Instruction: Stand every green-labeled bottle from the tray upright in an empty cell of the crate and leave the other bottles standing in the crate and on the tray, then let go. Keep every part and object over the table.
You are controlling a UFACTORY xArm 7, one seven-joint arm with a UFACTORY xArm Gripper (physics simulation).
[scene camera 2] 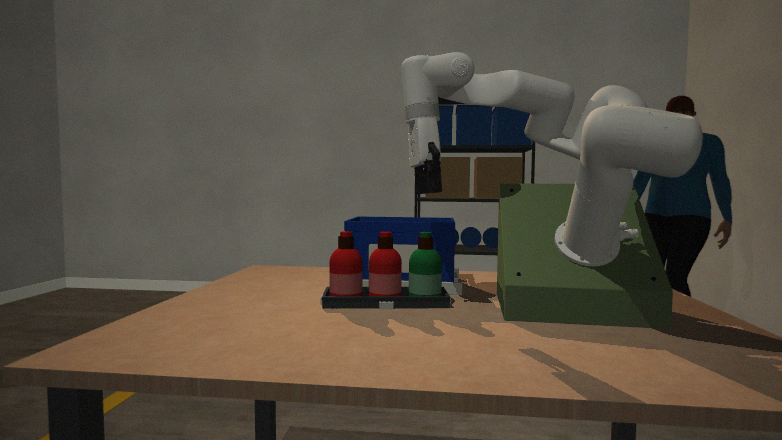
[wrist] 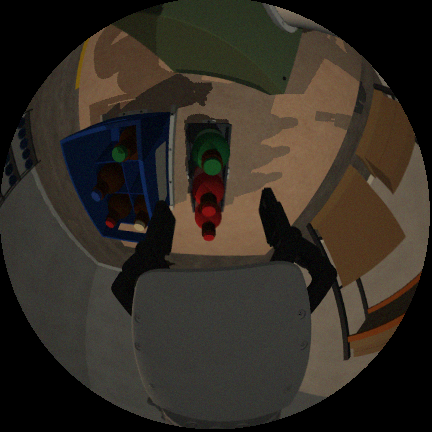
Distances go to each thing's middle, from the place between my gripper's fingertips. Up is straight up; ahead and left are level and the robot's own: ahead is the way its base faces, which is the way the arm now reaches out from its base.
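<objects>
Green-labeled bottle [scene camera 2: 425, 265]: 1 cm ahead of my hand, 16 cm below.
</objects>
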